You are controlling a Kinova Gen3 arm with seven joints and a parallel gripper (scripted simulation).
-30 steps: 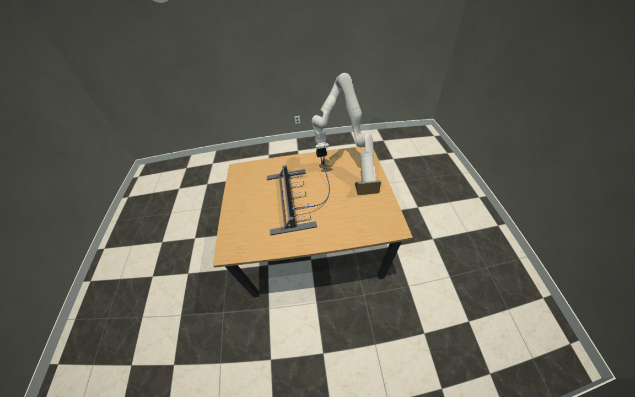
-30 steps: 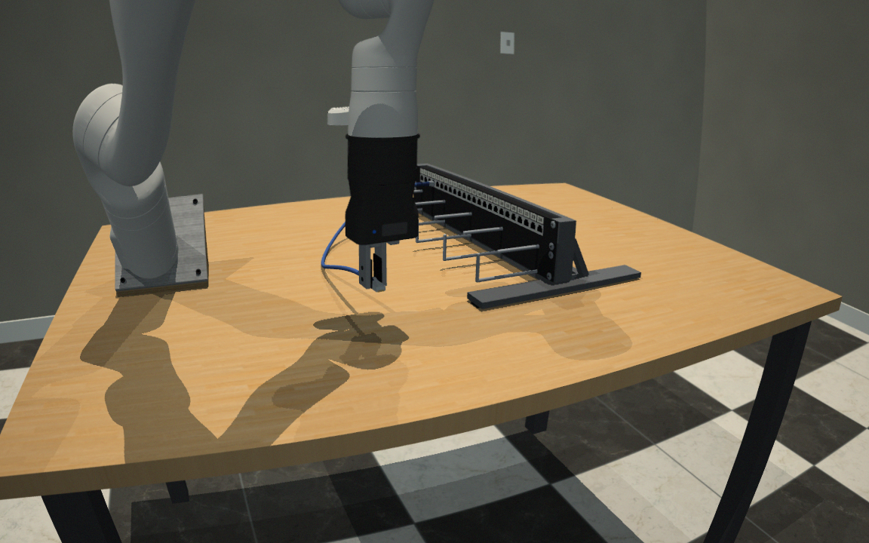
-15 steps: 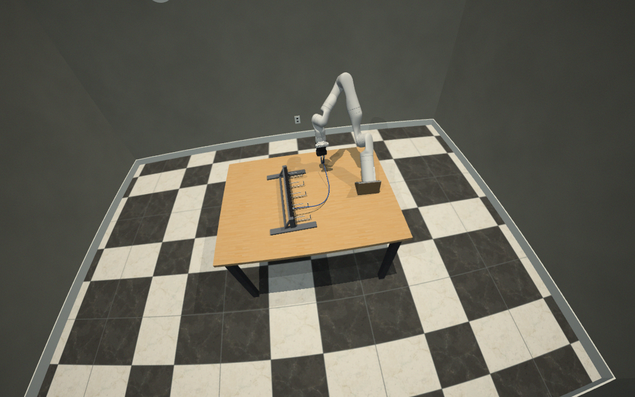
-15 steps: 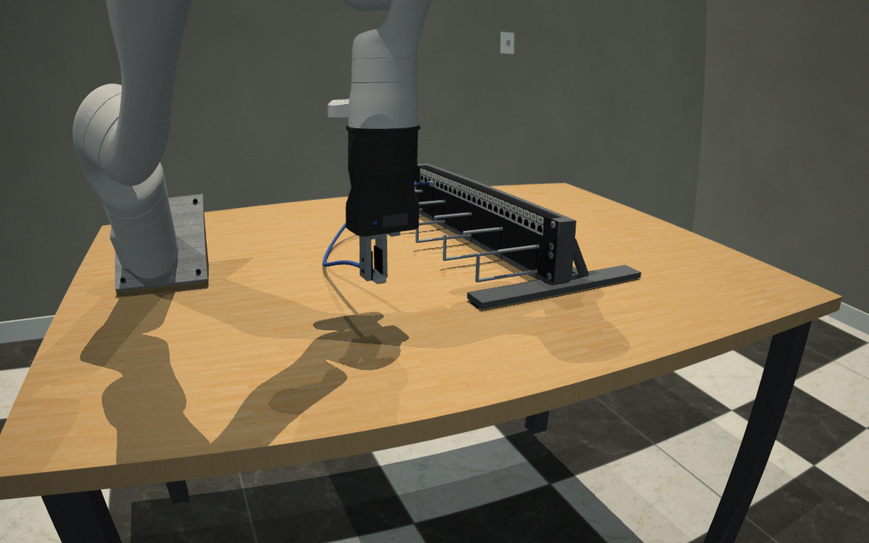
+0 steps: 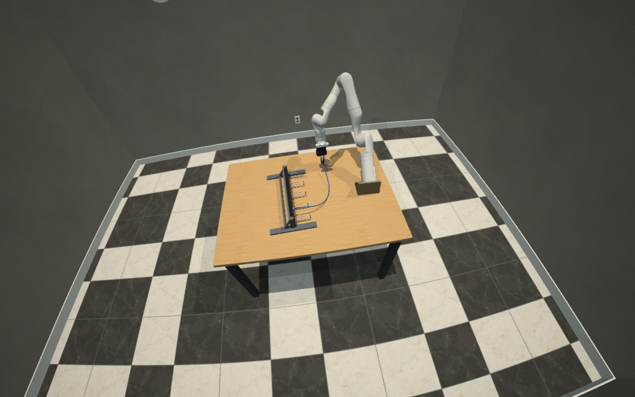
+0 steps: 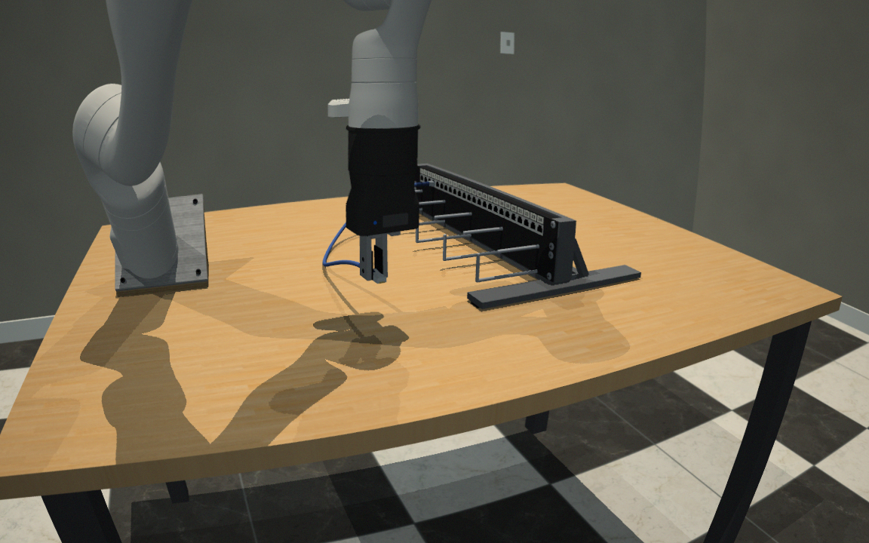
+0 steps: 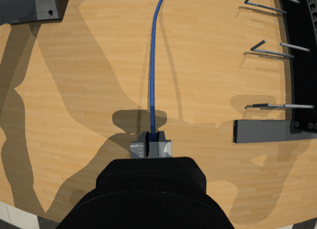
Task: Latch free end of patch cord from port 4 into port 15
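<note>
My gripper is now 10 mm to the left of the plug and 10 mm above it.
</note>
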